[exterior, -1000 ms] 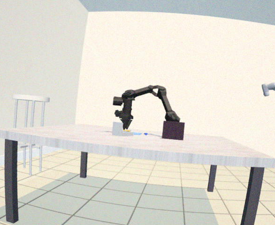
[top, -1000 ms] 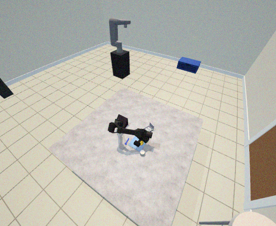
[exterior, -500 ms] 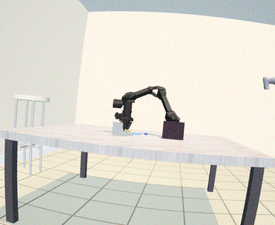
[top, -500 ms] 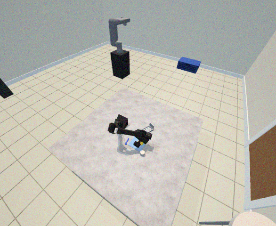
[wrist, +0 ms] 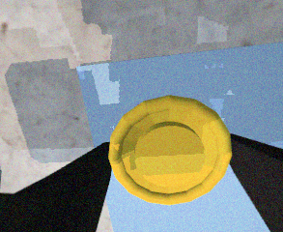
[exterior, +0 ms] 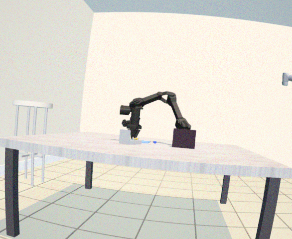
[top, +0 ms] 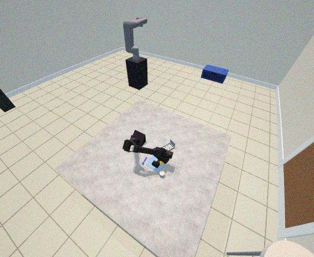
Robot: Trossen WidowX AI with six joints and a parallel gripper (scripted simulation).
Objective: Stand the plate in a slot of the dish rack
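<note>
Right now my gripper tip is 20 mm to the left of the light blue mat, 20 mm past it and 10 mm above it. Round my gripper tip: white cup (90 mm to the right, 80 mm ahead, 20 mm above); blue utensil (130 mm behind, 70 mm to the right); yellow plate (10 mm above).
</note>
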